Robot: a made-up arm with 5 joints. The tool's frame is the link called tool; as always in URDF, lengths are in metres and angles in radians. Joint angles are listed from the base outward. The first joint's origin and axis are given. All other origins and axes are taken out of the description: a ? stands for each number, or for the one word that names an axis. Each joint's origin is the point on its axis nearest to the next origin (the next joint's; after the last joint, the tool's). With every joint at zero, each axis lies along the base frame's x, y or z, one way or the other. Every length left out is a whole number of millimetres.
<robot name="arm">
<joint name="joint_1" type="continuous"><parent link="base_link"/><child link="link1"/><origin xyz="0.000 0.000 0.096"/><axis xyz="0 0 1"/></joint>
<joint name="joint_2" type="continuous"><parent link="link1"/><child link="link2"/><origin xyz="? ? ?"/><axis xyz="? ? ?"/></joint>
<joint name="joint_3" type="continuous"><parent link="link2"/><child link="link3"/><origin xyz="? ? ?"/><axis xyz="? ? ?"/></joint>
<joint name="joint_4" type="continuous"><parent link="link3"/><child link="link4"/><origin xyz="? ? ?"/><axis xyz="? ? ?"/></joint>
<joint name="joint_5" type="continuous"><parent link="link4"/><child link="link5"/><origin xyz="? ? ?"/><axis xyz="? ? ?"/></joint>
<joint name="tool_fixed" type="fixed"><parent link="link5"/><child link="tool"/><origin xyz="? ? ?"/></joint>
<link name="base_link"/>
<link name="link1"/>
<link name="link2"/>
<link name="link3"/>
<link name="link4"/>
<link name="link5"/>
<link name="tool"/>
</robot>
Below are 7 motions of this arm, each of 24 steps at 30 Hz.
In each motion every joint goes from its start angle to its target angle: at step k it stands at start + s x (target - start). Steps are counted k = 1, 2, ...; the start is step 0. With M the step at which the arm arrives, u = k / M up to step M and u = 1 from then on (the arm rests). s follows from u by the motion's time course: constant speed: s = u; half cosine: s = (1 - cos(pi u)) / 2; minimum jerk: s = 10 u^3 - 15 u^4 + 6 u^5.
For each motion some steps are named. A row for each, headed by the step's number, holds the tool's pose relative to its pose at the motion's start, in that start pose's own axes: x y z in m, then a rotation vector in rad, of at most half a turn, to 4 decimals.
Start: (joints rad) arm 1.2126 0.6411 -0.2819 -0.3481 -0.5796
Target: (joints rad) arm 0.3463 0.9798 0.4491 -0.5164 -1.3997
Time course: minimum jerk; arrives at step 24
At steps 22, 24:
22: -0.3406 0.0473 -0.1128 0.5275 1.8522 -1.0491
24: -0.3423 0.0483 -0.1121 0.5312 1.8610 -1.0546

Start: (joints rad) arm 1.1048 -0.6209 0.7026 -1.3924 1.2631
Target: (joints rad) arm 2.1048 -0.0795 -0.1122 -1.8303 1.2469
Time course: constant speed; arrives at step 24
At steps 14, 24:
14: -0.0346 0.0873 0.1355 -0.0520 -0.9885 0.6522
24: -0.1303 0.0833 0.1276 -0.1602 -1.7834 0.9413

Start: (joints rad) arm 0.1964 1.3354 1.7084 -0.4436 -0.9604
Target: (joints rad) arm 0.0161 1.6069 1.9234 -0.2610 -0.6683
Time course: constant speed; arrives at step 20
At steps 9, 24:
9: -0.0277 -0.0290 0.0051 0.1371 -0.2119 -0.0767
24: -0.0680 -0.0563 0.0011 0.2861 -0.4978 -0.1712

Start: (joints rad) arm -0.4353 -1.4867 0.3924 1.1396 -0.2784
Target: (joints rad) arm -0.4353 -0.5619 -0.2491 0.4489 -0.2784
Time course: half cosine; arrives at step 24
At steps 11, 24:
11: 0.0148 0.2038 0.1613 -0.7277 0.1769 0.0402
24: 0.0222 0.5256 0.1427 -1.6812 0.4067 0.0408

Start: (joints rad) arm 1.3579 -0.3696 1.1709 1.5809 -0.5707
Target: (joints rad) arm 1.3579 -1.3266 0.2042 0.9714 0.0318
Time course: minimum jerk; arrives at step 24
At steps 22, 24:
22: -0.1538 -0.1430 -0.1724 0.2864 0.4122 -0.2581
24: -0.1541 -0.1434 -0.1737 0.2886 0.4133 -0.2564

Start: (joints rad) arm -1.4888 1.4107 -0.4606 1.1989 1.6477
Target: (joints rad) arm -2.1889 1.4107 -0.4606 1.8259 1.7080
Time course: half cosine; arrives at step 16
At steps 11, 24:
11: -0.1873 0.0603 0.2223 -0.5677 -0.0690 -0.6632
24: -0.2326 0.1217 0.2754 -0.7393 -0.1316 -0.8390

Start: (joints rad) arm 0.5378 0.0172 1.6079 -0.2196 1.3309
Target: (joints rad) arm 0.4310 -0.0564 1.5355 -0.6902 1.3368
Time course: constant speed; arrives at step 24
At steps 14, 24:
14: 0.0450 0.0408 -0.0029 -0.0686 0.0440 0.2662
24: 0.0673 0.0767 -0.0095 -0.1086 0.0761 0.4555

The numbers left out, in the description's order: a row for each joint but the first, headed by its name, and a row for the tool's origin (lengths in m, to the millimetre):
joint_2: xyz 0.134 -0.050 0.000, axis -1 0 0
joint_3: xyz 0.000 -0.258 -0.113, axis 0 0 -1
joint_4: xyz -0.071 0.075 0.000, axis 1 0 0
joint_5: xyz 0.000 -0.216 0.062, axis 0 -1 0
tool: xyz 0.094 0.000 0.093

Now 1 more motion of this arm.
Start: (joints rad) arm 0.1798 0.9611 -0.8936 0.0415 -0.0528
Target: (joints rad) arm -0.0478 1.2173 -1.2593 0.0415 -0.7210
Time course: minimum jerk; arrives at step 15
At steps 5, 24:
5: 0.0118 0.0075 -0.0085 -0.0059 0.2092 0.0473
24: 0.0224 0.0449 -0.0670 -0.0403 0.9962 0.2562

